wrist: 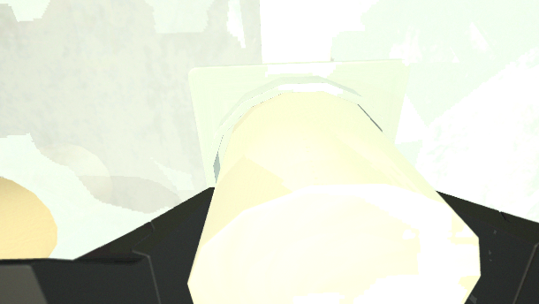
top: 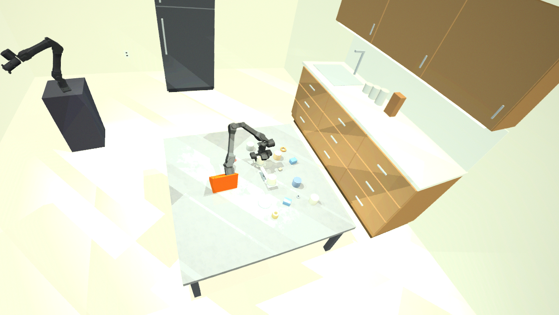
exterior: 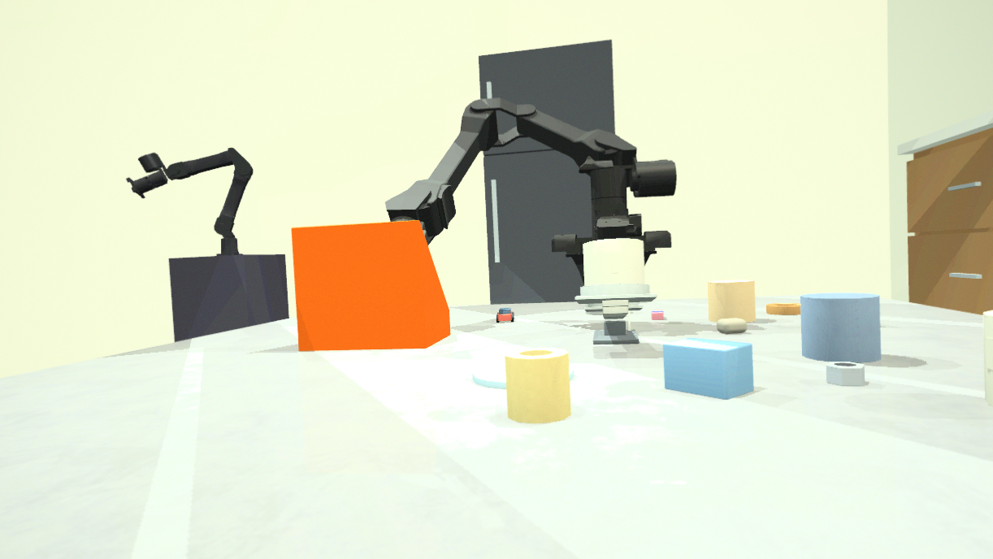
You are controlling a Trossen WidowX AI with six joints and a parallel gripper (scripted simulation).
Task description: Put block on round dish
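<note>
Now: gripper tip 140 mm to the left of the balance and 10 mm above it. Also, from my gripper tip: tan cylinder (190 mm ahead, 50 mm to the left, 20 mm below); then pale block (10 mm below); then pink-blue block (80 mm ahead, 90 mm to the left, 50 mm below).
</note>
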